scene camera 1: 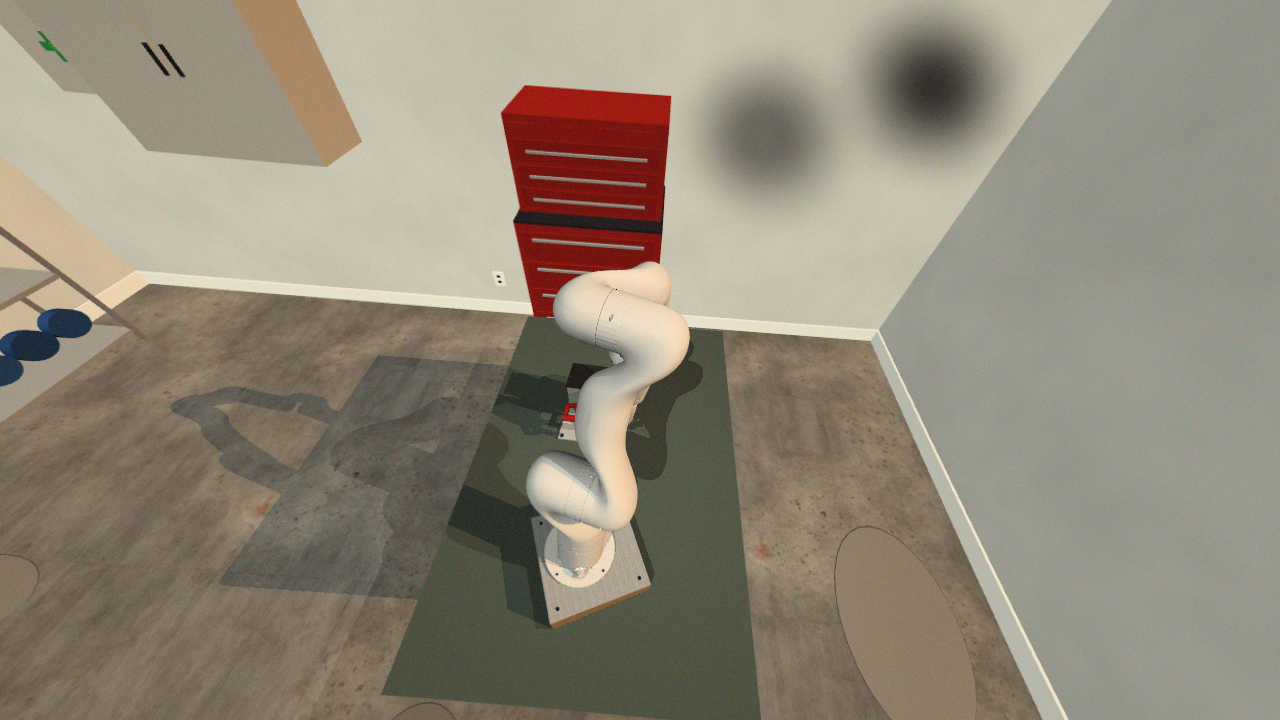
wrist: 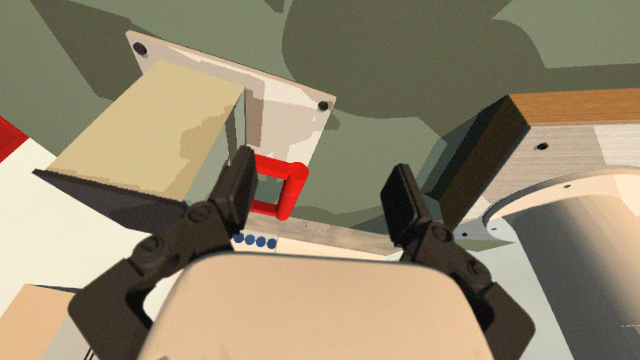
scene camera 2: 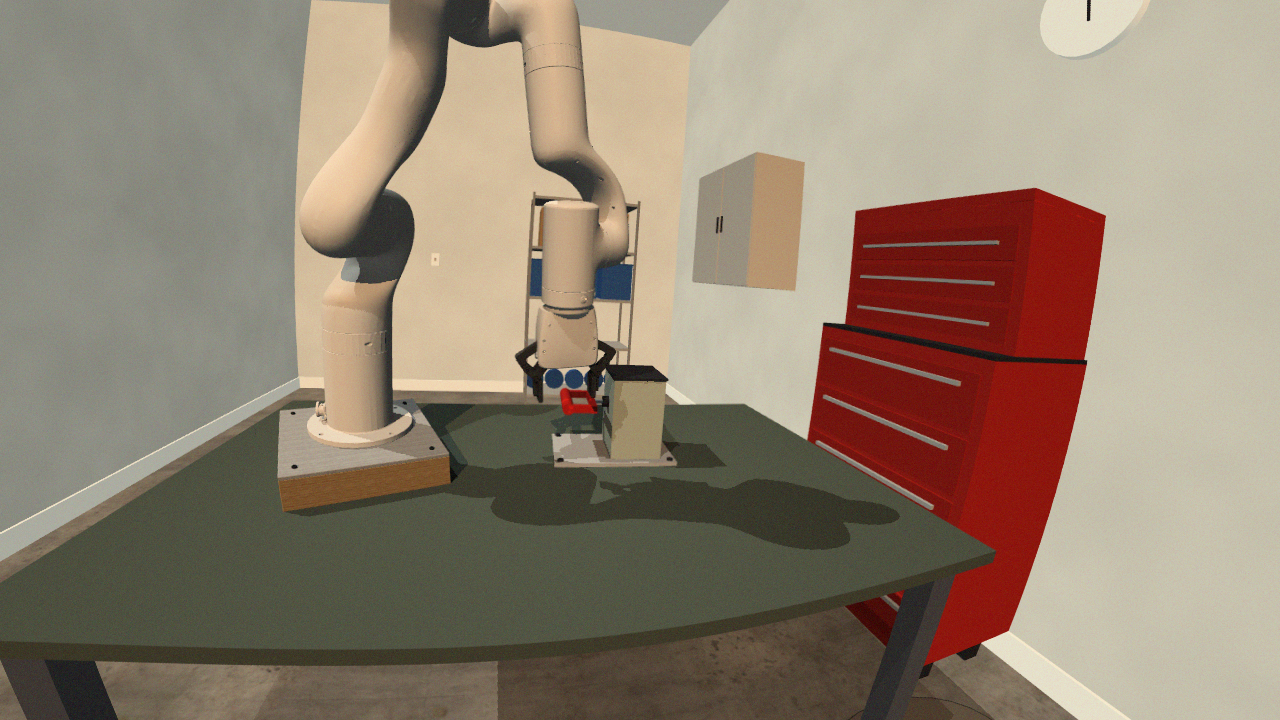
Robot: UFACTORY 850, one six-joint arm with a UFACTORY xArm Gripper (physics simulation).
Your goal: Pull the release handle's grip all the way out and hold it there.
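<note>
The release handle's red grip [scene camera 1: 569, 411] [scene camera 2: 566, 402] [wrist: 292, 191] is a rectangular loop sticking out from the side of a beige housing [scene camera 2: 637, 419] [wrist: 145, 130] with a black top [scene camera 1: 584, 375]. The housing stands on a pale base plate [scene camera 1: 566, 432] [scene camera 2: 577, 451] [wrist: 292, 120]. My gripper [scene camera 2: 565, 391] [wrist: 323, 171] is open, pointing down, with nothing held. In the wrist view the grip's outer bar shows between the spread fingers, nearer the left finger, which hides the loop's housing side. In scene camera 1 the arm hides the gripper and part of the housing.
The green table [scene camera 1: 680, 626] [scene camera 2: 501, 573] [wrist: 370, 145] carries the arm's wood-edged mounting block [scene camera 1: 601, 607] [scene camera 2: 366, 483] [wrist: 580, 107] on the grip's outer side. A red tool cabinet [scene camera 1: 590, 170] [scene camera 2: 930, 429] stands beyond the housing. Shelves stand behind the arm in scene camera 2.
</note>
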